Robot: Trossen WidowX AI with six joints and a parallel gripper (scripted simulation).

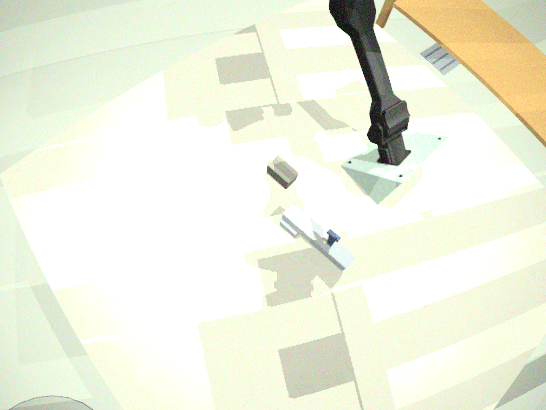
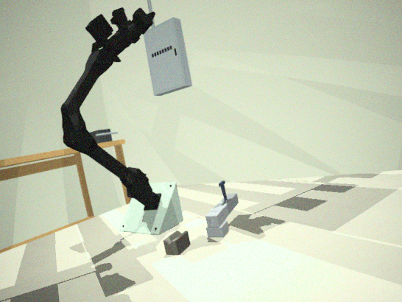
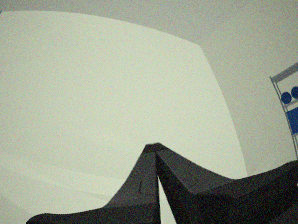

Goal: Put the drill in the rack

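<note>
Right now my gripper tip is 63 cm above the key, 13 cm short of it and 2 cm to the right of it. Also, from my gripper tip: housing block: 68 cm below, 13 cm ahead, 1 cm to the right; dark grey rack: 71 cm below, 18 cm to the right, 7 cm ahead.
</note>
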